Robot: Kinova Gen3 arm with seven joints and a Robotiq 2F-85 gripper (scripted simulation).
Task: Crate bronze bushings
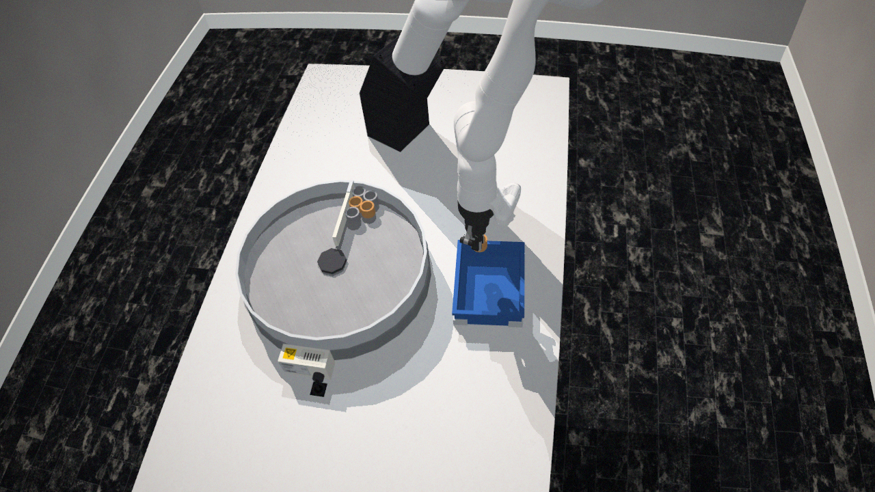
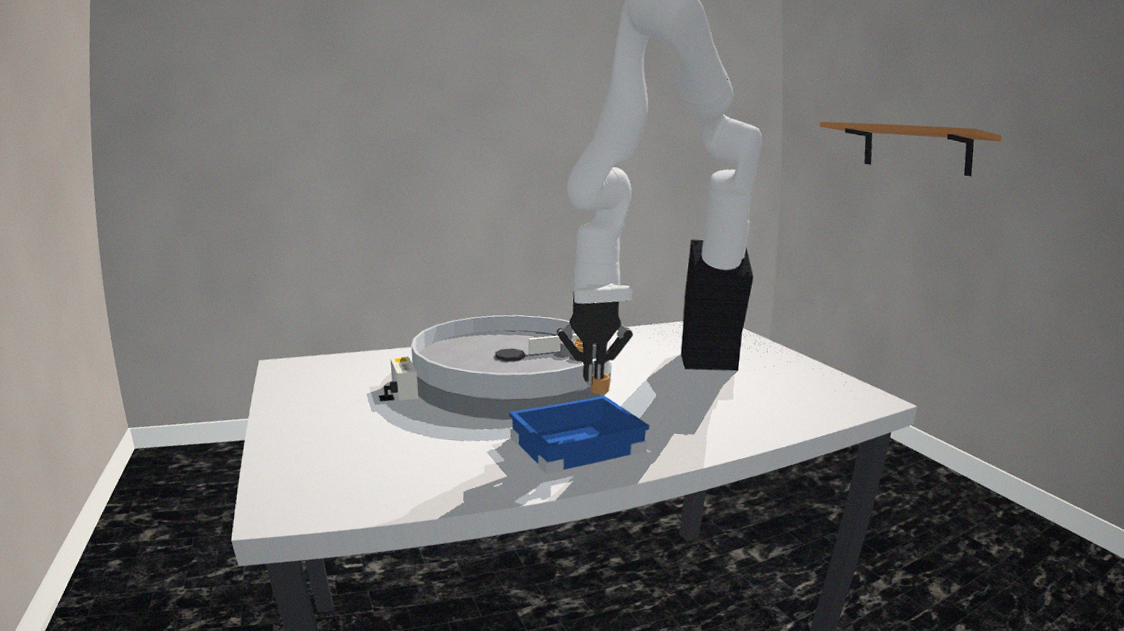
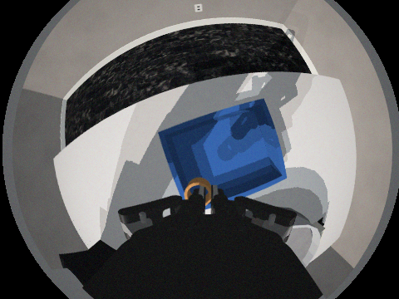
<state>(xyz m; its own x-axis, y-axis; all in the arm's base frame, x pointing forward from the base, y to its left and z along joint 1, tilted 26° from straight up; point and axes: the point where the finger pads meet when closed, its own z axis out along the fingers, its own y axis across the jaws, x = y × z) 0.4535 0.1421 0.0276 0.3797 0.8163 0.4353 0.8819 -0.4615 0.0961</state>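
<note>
My gripper is now 4 cm short of the blue crate, 2 cm to the right of it and 9 cm above it. Also, from my hand: grey turning table 32 cm to the right, 6 cm below.
</note>
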